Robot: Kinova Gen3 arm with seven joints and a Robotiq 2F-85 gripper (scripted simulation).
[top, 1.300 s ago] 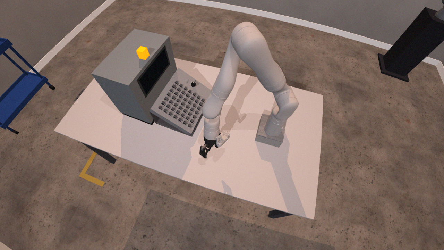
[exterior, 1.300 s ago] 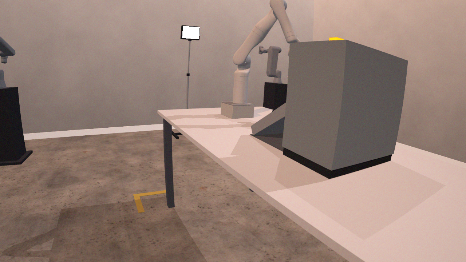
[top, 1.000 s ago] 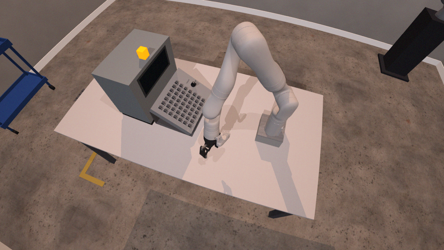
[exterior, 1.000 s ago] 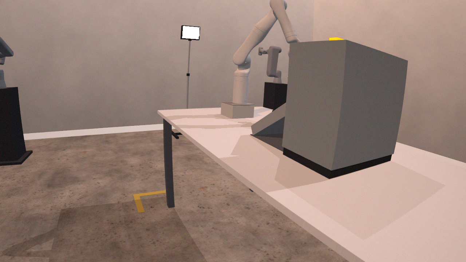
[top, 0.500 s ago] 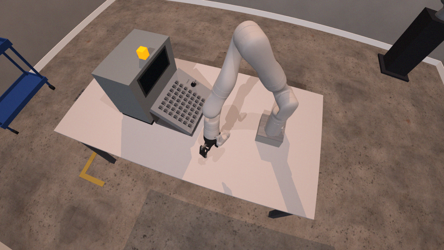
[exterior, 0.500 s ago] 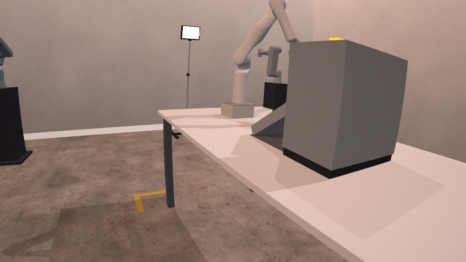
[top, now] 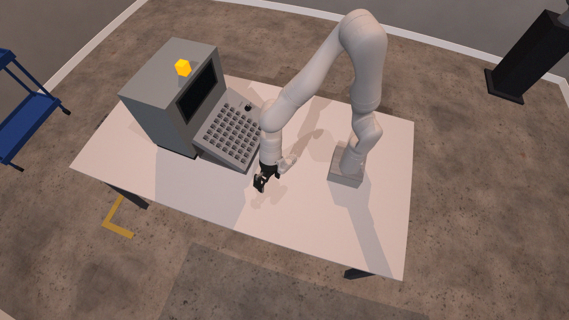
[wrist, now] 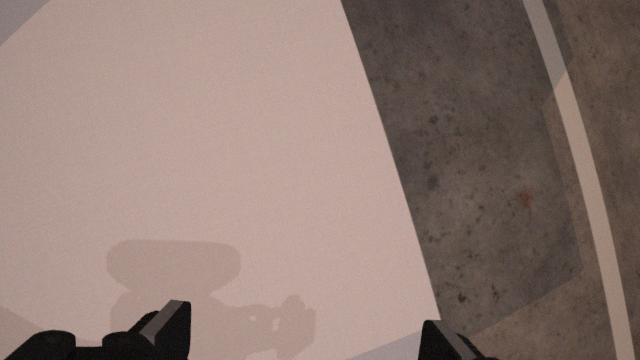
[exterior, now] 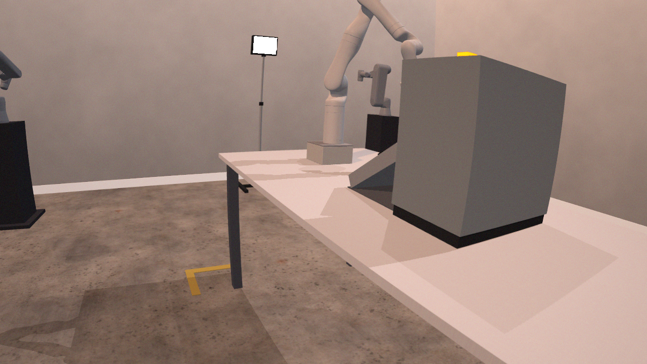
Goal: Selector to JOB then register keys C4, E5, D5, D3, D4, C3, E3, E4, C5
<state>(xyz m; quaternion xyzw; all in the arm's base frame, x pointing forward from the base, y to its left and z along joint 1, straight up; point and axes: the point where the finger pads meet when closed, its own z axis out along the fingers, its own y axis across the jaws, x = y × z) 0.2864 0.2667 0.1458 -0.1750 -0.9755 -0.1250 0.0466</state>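
My gripper is now 28 cm short of the key D5, 27 cm to the left of it and 12 cm above it. From my hand the other things lie so: key C3 (31 cm ahead, 20 cm to the right, 10 cm below); then key D3 (28 cm ahead, 20 cm to the right, 12 cm below); then key E3 (25 cm ahead, 20 cm to the right, 13 cm below).
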